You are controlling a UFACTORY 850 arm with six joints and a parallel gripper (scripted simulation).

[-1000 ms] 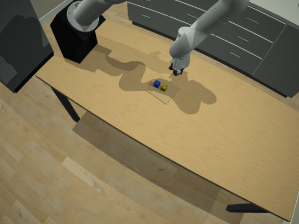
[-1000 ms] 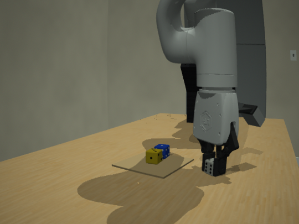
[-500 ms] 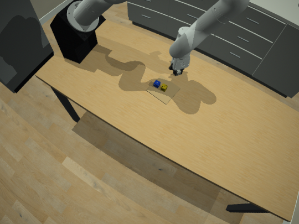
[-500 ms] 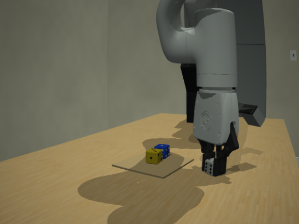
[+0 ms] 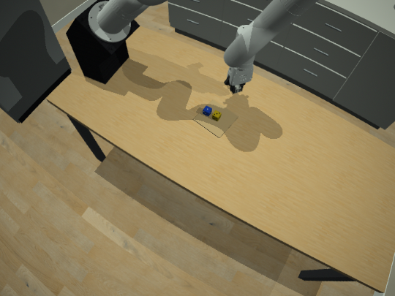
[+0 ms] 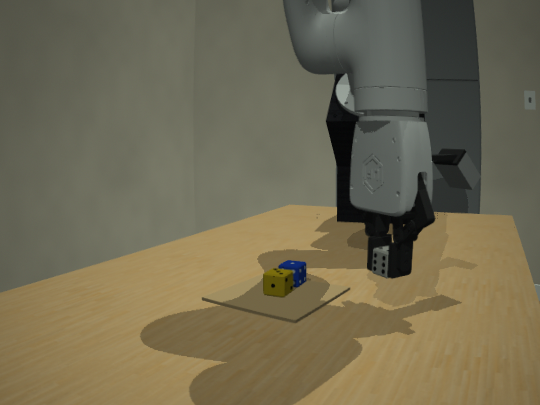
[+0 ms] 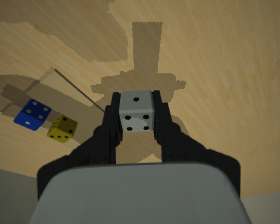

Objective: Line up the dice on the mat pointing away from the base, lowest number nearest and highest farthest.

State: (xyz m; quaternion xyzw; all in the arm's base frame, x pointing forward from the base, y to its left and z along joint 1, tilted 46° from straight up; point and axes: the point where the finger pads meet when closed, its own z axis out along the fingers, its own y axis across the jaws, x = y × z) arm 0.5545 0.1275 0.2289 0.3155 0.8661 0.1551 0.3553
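Now: hand 20 mm past the yellow die, 150 mm to the left of it and 50 mm above it. The rest, counted from my hand: white die: 10 mm below; then tan mat: 20 mm behind, 150 mm to the right, 70 mm below; then blue die: 60 mm behind, 150 mm to the right, 50 mm below.
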